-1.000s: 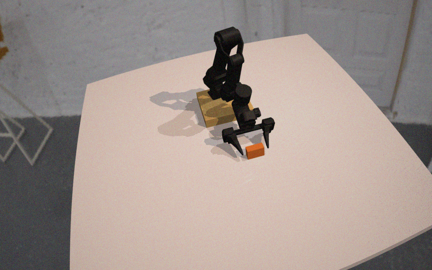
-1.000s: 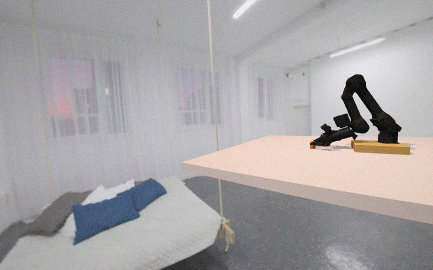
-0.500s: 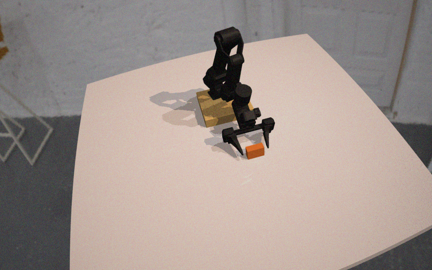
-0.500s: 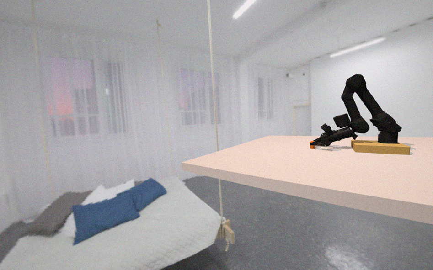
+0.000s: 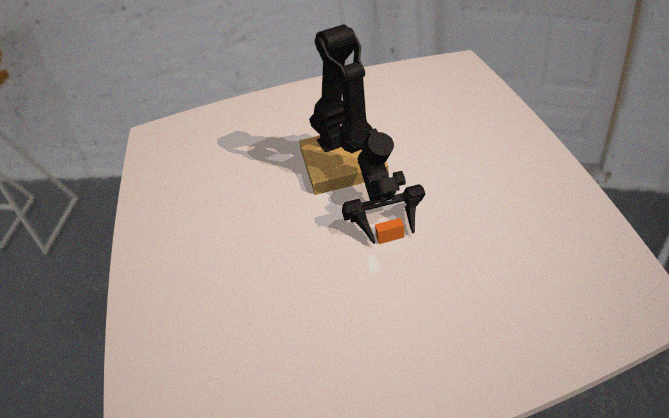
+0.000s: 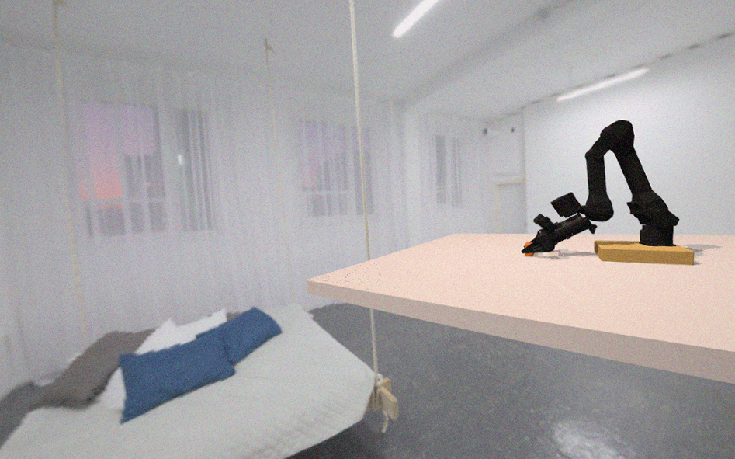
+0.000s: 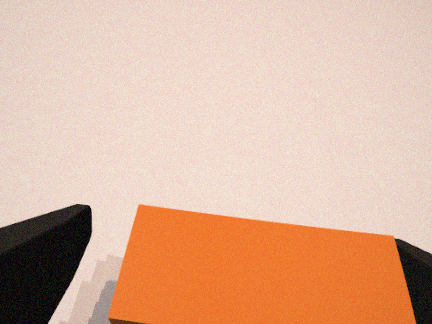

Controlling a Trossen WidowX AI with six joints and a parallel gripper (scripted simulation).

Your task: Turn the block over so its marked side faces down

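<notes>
Now: gripper tip 3 cm past the orange block.
</notes>
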